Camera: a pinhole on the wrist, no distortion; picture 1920 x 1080 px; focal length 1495.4 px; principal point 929.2 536.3 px. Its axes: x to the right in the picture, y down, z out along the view. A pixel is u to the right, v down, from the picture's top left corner.
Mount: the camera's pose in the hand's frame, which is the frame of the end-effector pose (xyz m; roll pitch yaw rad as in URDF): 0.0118 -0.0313 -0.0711 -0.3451 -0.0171 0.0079
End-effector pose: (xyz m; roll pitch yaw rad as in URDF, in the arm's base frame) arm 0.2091 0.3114 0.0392 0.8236 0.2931 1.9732
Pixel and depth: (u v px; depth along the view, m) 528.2 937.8 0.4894
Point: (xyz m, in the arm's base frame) 0.2805 0.3400 0.4797
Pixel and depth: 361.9 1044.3 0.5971
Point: 0.2893 0.2823 0.6293
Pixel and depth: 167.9 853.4 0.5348
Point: 0.3633 0.2370 0.5490
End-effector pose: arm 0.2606 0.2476 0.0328 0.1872 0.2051 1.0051
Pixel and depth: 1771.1 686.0 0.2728
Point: 0.3209 0.4415 0.1883
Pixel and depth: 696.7 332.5 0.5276
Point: 0.2734 0.2565 0.4946
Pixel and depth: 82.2 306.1 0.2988
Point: 0.2136 0.1424 0.2848
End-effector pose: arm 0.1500 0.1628 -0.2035 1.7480 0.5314 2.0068
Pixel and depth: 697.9 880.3 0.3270
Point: 0.3543 0.2768 -0.0856
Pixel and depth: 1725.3 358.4 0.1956
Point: 0.2224 0.2988 -0.2673
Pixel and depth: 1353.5 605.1 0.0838
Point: 0.1440 0.1921 -0.2210
